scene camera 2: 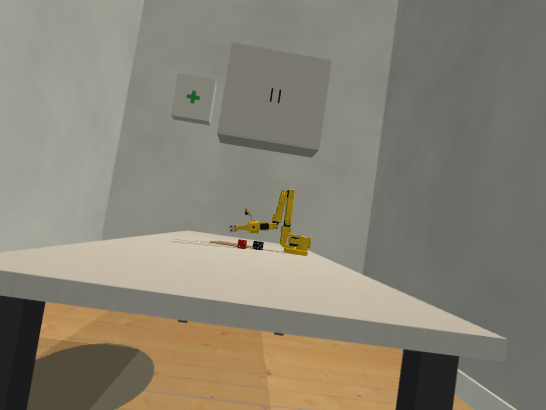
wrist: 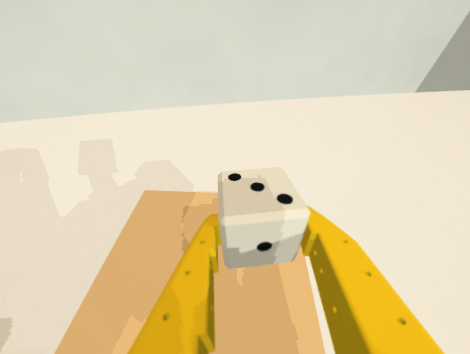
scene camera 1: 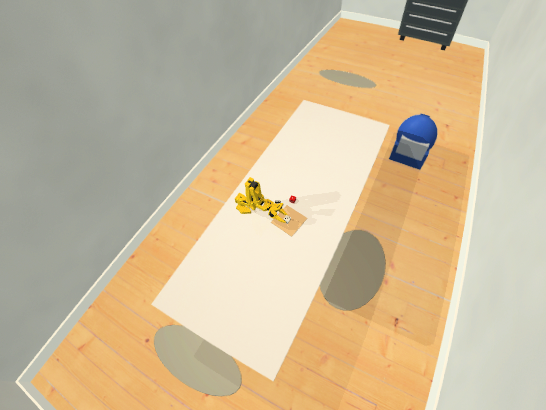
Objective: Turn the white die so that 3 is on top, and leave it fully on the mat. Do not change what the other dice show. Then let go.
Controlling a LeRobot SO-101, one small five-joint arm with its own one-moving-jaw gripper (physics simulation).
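Pixels of known places: end effector, tool point: (scene camera 2: 234, 228) (wrist: 221, 224) (scene camera 1: 287, 216); arm's base, origin of the base link: (scene camera 2: 290, 252) (scene camera 1: 249, 207).
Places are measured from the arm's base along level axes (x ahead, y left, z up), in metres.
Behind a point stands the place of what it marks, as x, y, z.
The white die (scene camera 1: 286, 219) {0.241, -0.019, 0.078} (scene camera 2: 233, 228) (wrist: 264, 215) {0.229, -0.009, 0.080} is between the jaws of my gripper (scene camera 1: 285, 218) {0.236, 0.005, 0.064} (scene camera 2: 235, 228) (wrist: 262, 235) {0.236, 0.005, 0.064}, which is shut on it and holds it in the air above the table. In the wrist view the die's upper, far face shows 3 and the face toward the camera shows 1. The jaws point nearly level in scene camera 2. The tan mat (scene camera 1: 294, 229) {0.285, -0.016, 0.004} (scene camera 2: 220, 243) {0.276, 0.074, 0.002} (wrist: 125, 260) {0.251, 0.076, 0.004} lies flat on the table below the die. Its near part is out of the wrist view.
A red die (scene camera 1: 293, 199) {0.204, 0.138, 0.030} (scene camera 2: 242, 244) {0.194, 0.161, 0.015} stands on the white table (scene camera 1: 250, 280) {0.219, -0.358, 0.000} (scene camera 2: 225, 280) {0.207, 0.883, 0.000} beside the mat. A black die (scene camera 1: 278, 202) {0.139, 0.084, 0.030} (scene camera 2: 258, 245) {0.135, 0.099, 0.016} stands nearer the arm's base, partly hidden by the arm in scene camera 1.
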